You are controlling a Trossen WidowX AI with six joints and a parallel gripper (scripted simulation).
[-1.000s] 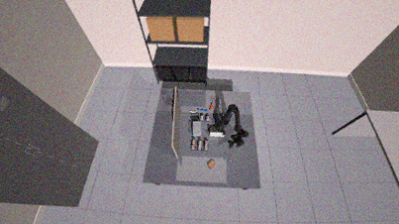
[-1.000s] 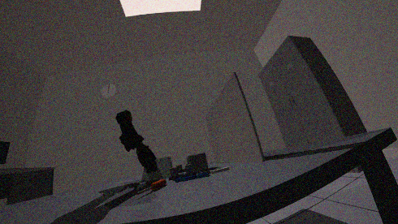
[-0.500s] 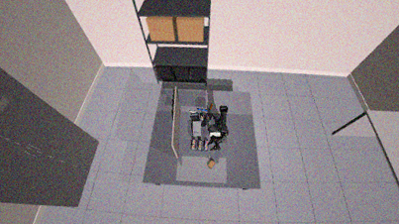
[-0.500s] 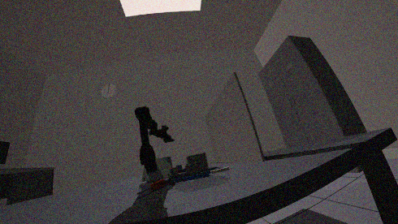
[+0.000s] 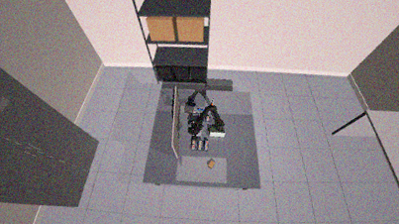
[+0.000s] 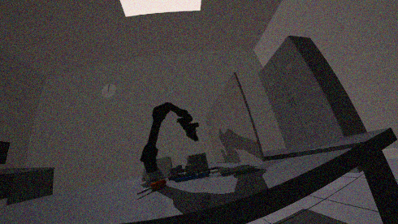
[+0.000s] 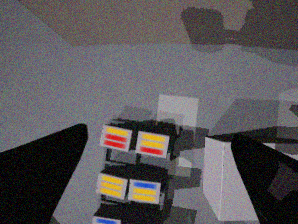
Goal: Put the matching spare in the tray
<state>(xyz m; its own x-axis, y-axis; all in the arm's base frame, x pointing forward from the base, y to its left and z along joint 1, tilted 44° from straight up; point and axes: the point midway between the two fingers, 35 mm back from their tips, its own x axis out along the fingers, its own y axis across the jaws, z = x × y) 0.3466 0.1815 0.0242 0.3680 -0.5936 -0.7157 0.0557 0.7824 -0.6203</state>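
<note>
The spare lies 100 mm behind my gripper tip, 30 mm to the left of it and 170 mm below it. The rest, counted from my gripper tip: tan object (210 mm behind, 280 mm to the left, 190 mm below); upright panel (170 mm ahead, 160 mm to the right, 20 mm above).
</note>
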